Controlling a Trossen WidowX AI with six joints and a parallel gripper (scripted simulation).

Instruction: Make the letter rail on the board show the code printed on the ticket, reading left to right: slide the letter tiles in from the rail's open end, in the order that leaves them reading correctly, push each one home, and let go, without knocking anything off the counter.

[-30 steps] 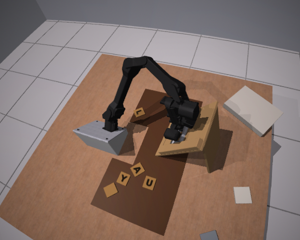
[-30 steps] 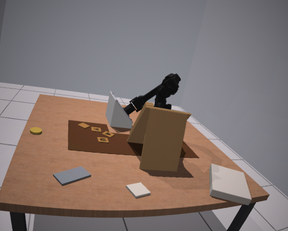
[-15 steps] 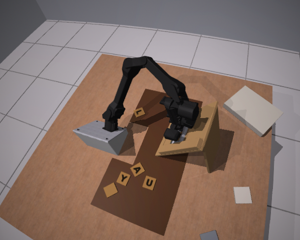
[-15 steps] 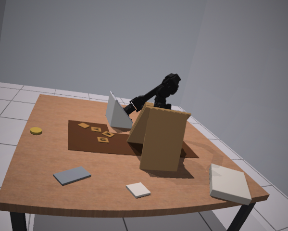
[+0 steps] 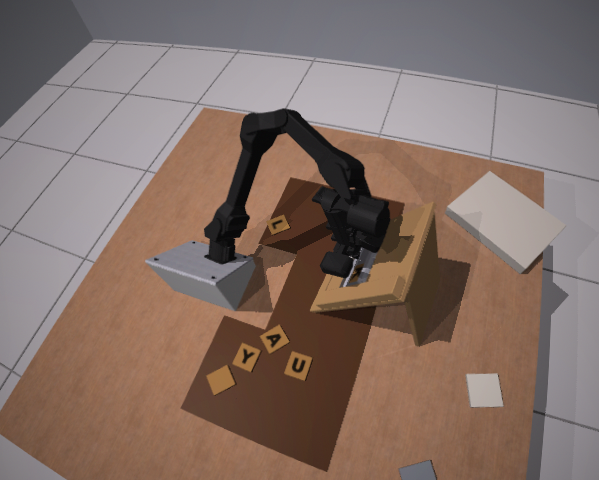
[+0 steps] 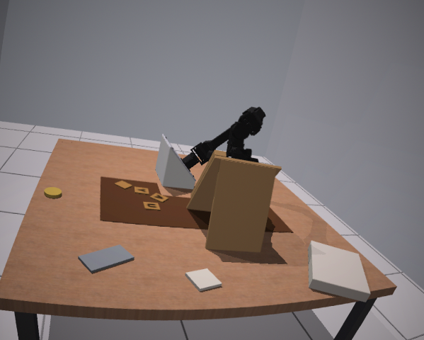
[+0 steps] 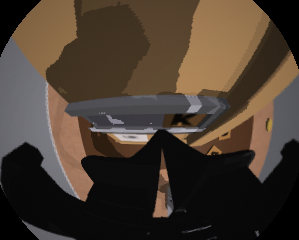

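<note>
Now: gripper tip 100 mm above the white ticket, 60 mm to the right of it and 40 mm past it. From my gripper tip the other things lie so: dark brown mat: 170 mm below, 140 mm behind, 90 mm to the right; small white pad: 390 mm ahead, 160 mm below, 120 mm to the right; blank tile: 380 mm to the right, 190 mm behind, 160 mm below.
</note>
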